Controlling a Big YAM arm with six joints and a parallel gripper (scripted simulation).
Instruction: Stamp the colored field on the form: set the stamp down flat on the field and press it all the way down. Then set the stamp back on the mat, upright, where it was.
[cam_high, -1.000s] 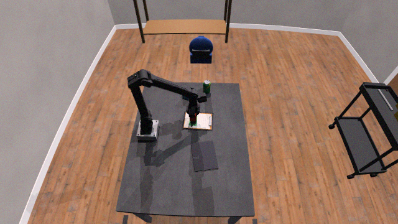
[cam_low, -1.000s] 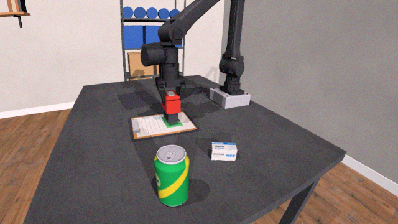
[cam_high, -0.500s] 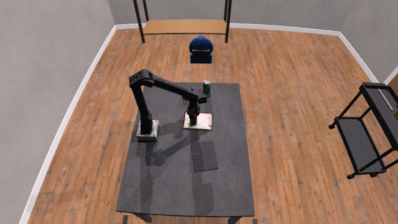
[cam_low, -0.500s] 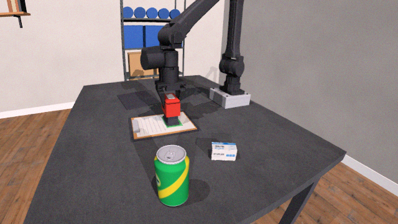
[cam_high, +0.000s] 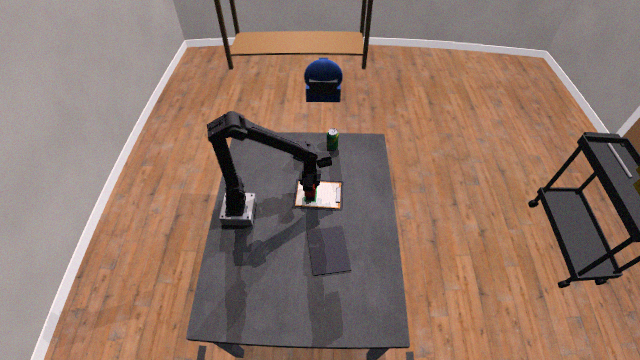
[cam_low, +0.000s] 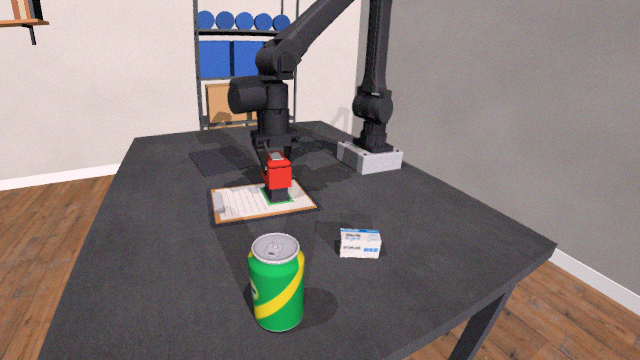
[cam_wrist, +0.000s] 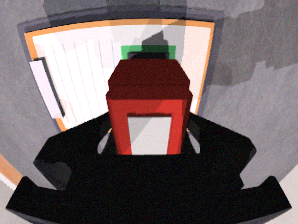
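Right now the red stamp is 20 mm below my hand. From my hand the other things lie so: soda can (110 mm ahead, 340 mm to the left, 10 mm below); then dark mat (90 mm ahead, 310 mm to the right, 70 mm below); then clipboard (70 mm ahead, 60 mm below).
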